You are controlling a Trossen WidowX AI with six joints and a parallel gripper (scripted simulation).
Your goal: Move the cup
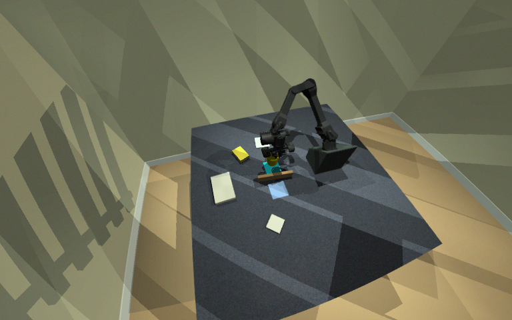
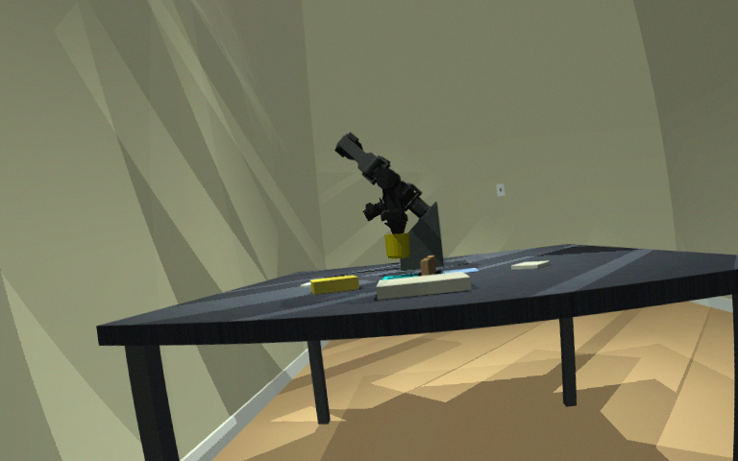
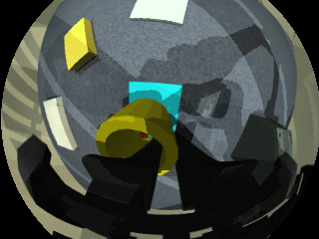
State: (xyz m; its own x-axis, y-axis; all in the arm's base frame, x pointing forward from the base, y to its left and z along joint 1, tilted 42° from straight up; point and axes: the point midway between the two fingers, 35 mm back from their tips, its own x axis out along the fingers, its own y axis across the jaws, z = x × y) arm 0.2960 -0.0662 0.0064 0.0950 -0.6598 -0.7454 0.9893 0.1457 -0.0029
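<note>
Now: gripper tip 20 mm short of the cyan pad and 100 mm above it. From my gripper tip the other things lie so: wooden bar: 20 mm ahead, 90 mm to the left, 80 mm below; then yellow cup: 20 mm ahead; then red marble: 30 mm ahead, 20 mm to the left, 20 mm below.
</note>
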